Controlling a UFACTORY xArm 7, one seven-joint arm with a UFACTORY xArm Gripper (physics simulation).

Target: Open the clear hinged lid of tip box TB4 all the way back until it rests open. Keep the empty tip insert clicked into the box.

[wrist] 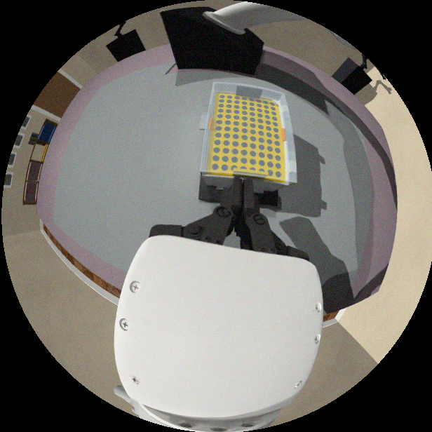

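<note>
Tip box TB4 stands upright in the upper middle of the wrist view; no label on it is readable. Its yellow insert with rows of round empty holes sits level inside the box. The clear lid shows as pale see-through walls around and over the insert, and it looks down over the box. My gripper is shut and empty. Its fingertips are at the middle of the box's near edge, right by a small pale lip; whether they touch it is hard to tell.
The box stands on a grey table top with a pink border. A large black panel is beyond the box at the top. Dark shadows lie to the right of the box. Orange tabs show at the box's sides.
</note>
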